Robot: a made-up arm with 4 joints.
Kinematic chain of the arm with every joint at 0, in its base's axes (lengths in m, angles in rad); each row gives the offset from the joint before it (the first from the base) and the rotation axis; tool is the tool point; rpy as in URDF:
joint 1: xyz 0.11 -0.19 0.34 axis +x
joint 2: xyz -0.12 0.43 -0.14 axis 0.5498 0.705 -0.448
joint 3: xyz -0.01 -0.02 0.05 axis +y
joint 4: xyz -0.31 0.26 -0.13 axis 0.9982 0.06 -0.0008
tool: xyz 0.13 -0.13 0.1 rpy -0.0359 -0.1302 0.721
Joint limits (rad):
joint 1: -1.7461..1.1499
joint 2: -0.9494..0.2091
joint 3: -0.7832..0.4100
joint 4: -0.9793..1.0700
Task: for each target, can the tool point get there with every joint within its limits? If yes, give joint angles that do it. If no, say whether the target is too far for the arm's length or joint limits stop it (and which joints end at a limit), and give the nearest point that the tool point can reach.
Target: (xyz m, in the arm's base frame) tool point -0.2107 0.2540 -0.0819
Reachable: yes | joints -0.4089 -0.2910 -0.4315 -0.5126
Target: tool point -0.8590 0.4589 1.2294
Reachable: no: too far | nearest point -0.2798 0.2280 0.8556 | short by 0.727 m
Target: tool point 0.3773 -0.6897 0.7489
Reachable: no: joint limits stop it (at a limit: joint 1, joint 2, joint 4) | nearest point 0.0351 -0.6302 0.0268 | short by 0.801 m
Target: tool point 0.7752 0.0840 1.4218
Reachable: no: too far | nearest point -0.1260 0.0207 0.9857 | short by 1.003 m
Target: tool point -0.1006 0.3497 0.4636
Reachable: yes | joints 0.7869 -0.4682 -0.6469 0.1743
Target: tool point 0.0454 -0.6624 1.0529
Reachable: no: joint limits stop it (at a limit: joint 1, joint 2, joint 3) | nearest point -0.1281 0.0139 0.9581 | short by 0.705 m
